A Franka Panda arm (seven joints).
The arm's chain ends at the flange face. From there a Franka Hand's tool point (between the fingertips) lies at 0.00 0.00 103.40 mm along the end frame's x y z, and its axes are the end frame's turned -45 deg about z.
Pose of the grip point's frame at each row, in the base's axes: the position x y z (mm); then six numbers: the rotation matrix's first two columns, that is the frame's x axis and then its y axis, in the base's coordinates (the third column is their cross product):
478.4 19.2 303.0 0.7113 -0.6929 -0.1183 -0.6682 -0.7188 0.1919
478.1 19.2 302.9 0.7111 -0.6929 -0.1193 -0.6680 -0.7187 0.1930
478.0 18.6 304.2 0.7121 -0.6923 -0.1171 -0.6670 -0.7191 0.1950
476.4 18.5 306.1 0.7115 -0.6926 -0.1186 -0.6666 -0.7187 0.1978
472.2 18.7 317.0 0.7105 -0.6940 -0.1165 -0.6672 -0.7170 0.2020
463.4 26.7 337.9 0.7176 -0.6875 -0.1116 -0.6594 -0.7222 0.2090
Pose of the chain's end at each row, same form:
500.9 25.1 403.7 0.0305 -0.9982 0.0520 -0.9755 -0.0183 0.2193
500.8 25.2 403.6 0.0305 -0.9982 0.0521 -0.9752 -0.0182 0.2208
500.7 24.9 404.9 0.0319 -0.9980 0.0551 -0.9752 -0.0190 0.2207
499.4 24.9 406.7 0.0317 -0.9979 0.0560 -0.9745 -0.0185 0.2237
495.3 25.5 417.6 0.0306 -0.9977 0.0605 -0.9742 -0.0163 0.2252
486.6 34.6 438.4 0.0412 -0.9968 0.0689 -0.9737 -0.0245 0.2267

